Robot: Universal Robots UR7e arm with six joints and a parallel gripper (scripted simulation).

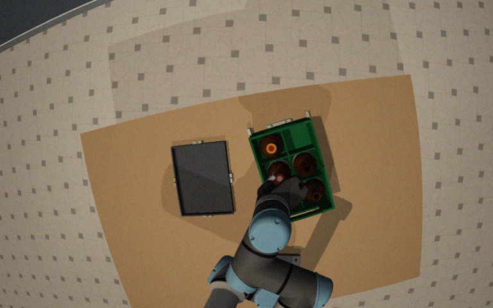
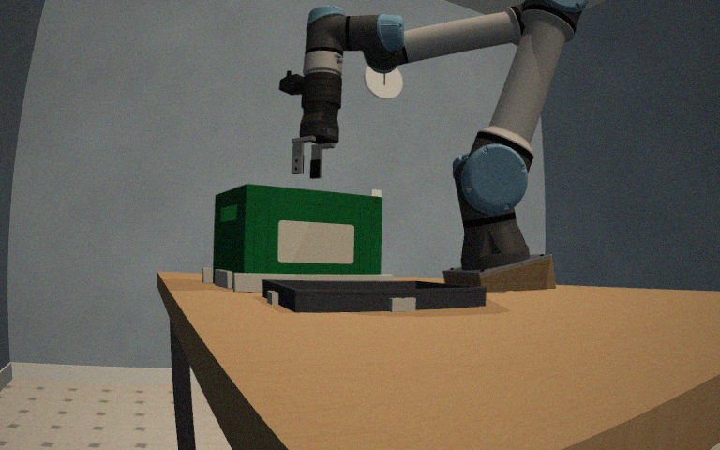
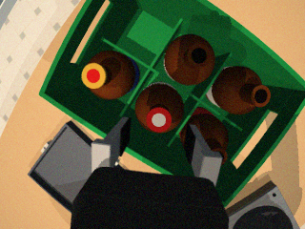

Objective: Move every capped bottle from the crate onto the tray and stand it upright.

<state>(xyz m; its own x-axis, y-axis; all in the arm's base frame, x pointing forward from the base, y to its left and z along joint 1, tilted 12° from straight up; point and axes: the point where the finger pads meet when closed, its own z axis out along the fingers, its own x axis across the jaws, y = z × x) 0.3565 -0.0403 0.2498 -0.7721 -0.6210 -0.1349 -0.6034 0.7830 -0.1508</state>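
Right now the red-capped bottle is 140 mm below my hand. From my hand the other things lie so: dark grey tray (260 mm to the left, 210 mm below, 20 mm behind); green crate (140 mm below, 40 mm to the right, 10 mm ahead); open bottle (140 mm below, 80 mm behind, 20 mm to the right).
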